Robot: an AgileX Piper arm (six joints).
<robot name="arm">
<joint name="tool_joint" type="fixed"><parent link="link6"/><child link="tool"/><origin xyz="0 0 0" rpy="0 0 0"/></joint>
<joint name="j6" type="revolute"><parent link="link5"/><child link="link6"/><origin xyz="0 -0.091 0" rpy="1.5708 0 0"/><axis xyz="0 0 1"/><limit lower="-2.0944" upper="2.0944"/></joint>
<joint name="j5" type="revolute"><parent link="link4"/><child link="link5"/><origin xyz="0 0 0" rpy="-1.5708 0 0"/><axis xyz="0 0 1"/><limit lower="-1.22" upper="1.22"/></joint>
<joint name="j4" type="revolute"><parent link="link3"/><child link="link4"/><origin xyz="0.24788 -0.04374 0" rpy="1.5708 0 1.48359"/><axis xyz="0 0 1"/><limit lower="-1.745" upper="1.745"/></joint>
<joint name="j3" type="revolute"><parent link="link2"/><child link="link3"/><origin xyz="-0.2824 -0.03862 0" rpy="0 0 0"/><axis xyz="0 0 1"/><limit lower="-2.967" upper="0"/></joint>
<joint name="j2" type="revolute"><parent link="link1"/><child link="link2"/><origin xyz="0 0 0" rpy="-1.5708 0 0"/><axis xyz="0 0 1"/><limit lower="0" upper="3.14"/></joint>
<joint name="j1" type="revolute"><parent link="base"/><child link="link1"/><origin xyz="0 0 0.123" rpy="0 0 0"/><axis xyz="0 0 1"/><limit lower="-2.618" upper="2.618"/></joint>
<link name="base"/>
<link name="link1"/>
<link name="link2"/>
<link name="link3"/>
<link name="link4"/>
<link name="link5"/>
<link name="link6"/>
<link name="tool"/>
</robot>
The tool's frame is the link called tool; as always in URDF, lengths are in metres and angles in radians.
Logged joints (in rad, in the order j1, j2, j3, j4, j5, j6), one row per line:
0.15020 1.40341 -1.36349 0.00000 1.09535 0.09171
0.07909 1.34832 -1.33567 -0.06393 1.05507 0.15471
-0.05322 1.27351 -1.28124 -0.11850 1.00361 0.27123
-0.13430 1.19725 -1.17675 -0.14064 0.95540 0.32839
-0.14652 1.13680 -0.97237 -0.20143 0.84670 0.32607
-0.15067 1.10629 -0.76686 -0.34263 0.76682 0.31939
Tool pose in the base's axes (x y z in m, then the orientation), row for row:
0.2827 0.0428 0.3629 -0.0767 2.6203 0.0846
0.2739 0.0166 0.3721 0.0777 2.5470 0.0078
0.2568 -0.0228 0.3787 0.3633 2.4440 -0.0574
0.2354 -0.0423 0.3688 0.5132 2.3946 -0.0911
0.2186 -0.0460 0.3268 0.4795 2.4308 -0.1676
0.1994 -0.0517 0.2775 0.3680 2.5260 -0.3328
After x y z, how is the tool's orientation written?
As a rotation vector, in radians.
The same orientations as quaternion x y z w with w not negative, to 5 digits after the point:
-0.02827 0.96563 0.03118 0.25650
0.02916 0.95586 0.00293 0.29236
0.13882 0.93388 -0.02193 0.32880
0.19704 0.91939 -0.03498 0.33863
0.18272 0.92631 -0.06387 0.32323
0.13724 0.94204 -0.12411 0.27987

